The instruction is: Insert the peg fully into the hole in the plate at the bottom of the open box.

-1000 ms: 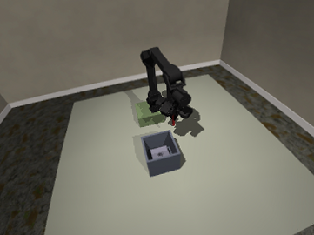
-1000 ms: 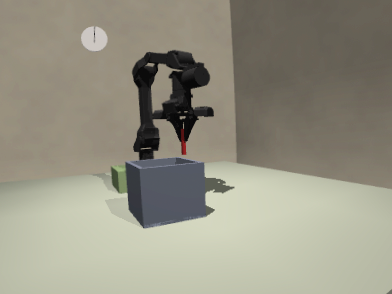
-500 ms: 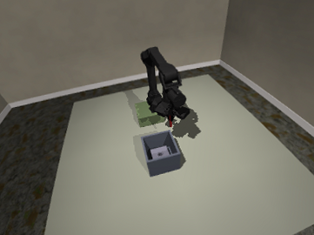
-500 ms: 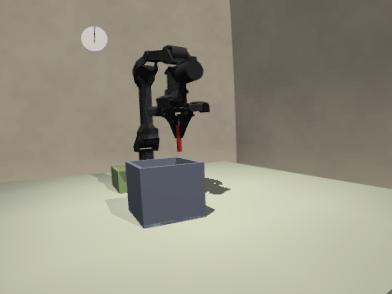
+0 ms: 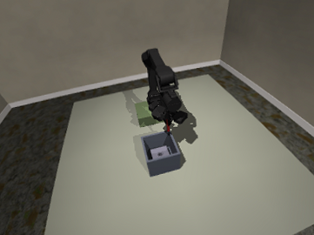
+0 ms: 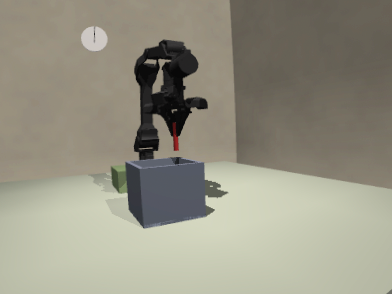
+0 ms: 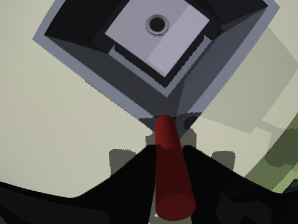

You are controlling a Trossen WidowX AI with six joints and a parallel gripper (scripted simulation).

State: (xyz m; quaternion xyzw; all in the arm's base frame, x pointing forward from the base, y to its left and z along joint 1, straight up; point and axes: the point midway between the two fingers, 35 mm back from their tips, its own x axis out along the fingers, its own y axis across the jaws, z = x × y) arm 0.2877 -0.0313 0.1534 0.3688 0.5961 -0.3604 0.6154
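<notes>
My gripper is now 19 cm above the pale plate, 7 cm to the left of it and 5 cm short of it. From my hand the other things lie so: red peg (4 cm below).
</notes>
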